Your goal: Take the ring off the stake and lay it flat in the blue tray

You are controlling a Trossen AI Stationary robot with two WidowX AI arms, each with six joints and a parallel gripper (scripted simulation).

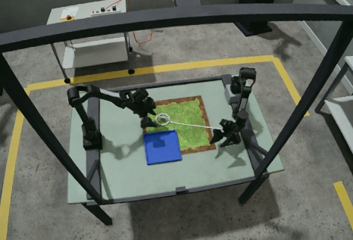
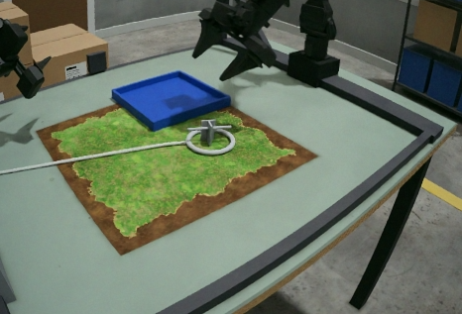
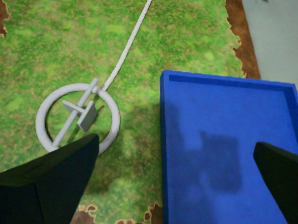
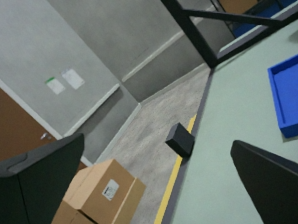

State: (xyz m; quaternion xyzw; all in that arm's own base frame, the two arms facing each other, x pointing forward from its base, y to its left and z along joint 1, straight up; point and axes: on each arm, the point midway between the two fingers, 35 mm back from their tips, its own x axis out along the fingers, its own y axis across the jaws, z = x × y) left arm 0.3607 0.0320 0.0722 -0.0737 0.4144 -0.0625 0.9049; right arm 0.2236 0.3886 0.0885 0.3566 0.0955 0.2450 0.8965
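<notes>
My left hand is 50 mm short of the grey stake, 80 mm to the left of it and 120 mm above it. The rest, counted from my left hand: blue tray (130 mm behind, 10 mm to the right, 130 mm below); then grass mat (10 mm behind, 140 mm to the right, 150 mm below).
</notes>
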